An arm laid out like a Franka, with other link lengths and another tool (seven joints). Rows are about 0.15 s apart.
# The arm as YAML. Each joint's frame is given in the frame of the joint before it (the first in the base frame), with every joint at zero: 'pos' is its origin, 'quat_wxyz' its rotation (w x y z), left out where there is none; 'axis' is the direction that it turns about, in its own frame. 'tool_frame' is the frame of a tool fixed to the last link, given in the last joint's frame.
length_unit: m
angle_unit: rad
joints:
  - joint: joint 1
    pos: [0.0, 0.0, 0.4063]
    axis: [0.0, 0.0, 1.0]
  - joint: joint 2
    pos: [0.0, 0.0, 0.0]
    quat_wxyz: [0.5, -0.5, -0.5, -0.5]
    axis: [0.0, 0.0, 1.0]
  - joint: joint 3
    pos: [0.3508, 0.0, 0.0]
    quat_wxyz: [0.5, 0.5, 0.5, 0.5]
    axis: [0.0, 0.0, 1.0]
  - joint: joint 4
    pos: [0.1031, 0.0, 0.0]
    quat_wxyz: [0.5, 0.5, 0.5, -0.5]
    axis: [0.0, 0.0, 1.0]
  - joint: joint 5
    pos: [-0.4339, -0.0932, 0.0]
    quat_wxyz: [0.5, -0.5, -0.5, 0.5]
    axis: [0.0, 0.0, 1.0]
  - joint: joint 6
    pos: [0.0, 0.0, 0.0]
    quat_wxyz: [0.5, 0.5, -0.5, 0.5]
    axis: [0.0, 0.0, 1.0]
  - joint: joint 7
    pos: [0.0, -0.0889, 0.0]
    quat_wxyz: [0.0, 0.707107, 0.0, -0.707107]
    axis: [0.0, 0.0, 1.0]
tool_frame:
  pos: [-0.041, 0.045, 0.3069]
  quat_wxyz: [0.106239, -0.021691, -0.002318, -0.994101]
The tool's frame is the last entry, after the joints.
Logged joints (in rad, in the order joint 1, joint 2, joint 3, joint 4, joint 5, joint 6, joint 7), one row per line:
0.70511, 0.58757, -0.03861, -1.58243, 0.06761, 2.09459, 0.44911
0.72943, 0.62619, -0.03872, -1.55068, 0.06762, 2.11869, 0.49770
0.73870, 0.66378, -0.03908, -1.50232, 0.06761, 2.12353, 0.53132
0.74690, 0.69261, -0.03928, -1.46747, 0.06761, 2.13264, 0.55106
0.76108, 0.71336, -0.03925, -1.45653, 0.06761, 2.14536, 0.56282
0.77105, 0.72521, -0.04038, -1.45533, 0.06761, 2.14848, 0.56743
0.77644, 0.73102, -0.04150, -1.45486, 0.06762, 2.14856, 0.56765
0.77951, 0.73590, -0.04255, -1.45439, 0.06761, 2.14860, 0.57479
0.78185, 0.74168, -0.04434, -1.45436, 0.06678, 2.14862, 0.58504
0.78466, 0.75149, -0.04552, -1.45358, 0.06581, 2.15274, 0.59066
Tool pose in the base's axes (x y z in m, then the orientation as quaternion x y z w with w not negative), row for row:
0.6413, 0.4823, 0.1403, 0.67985, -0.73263, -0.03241, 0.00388
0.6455, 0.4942, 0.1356, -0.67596, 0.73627, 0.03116, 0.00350
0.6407, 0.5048, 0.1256, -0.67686, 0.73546, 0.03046, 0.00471
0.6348, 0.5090, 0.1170, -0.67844, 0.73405, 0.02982, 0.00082
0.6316, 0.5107, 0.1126, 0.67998, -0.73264, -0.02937, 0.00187
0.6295, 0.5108, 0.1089, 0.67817, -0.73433, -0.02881, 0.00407
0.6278, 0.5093, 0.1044, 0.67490, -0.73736, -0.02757, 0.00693
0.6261, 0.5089, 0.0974, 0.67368, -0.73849, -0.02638, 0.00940
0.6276, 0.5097, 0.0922, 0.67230, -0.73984, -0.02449, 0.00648
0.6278, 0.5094, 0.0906, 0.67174, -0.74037, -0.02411, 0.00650
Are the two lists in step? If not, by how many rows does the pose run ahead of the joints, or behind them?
The pose runs 2 rows ahead of the joints: the pose in row i belongs to the joints in row i + 2.
